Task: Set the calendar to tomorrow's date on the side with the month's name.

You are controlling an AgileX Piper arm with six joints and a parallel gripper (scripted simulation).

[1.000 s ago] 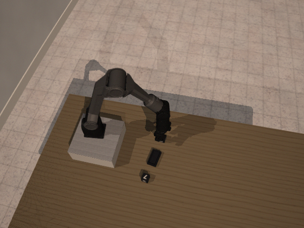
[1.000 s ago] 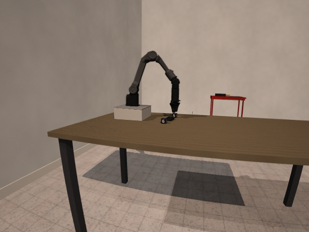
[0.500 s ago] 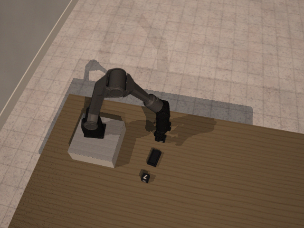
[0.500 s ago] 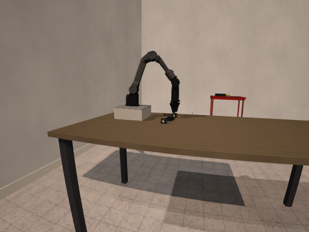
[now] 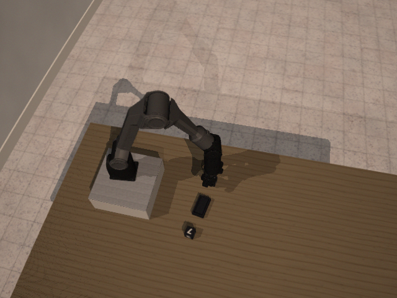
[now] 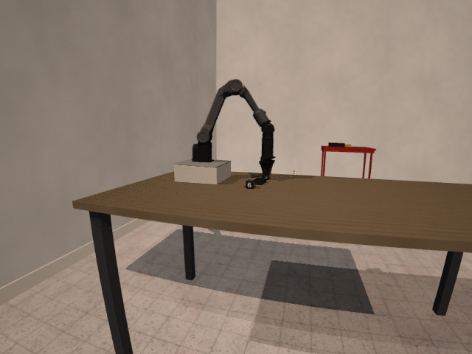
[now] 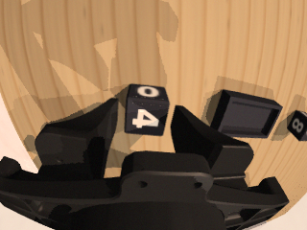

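Right now my hand is 110 mm to the left of the tray, 30 mm past it and 20 mm above it. From my hand the other things lie so: black number cube: 210 mm to the right, 60 mm behind, 10 mm below.
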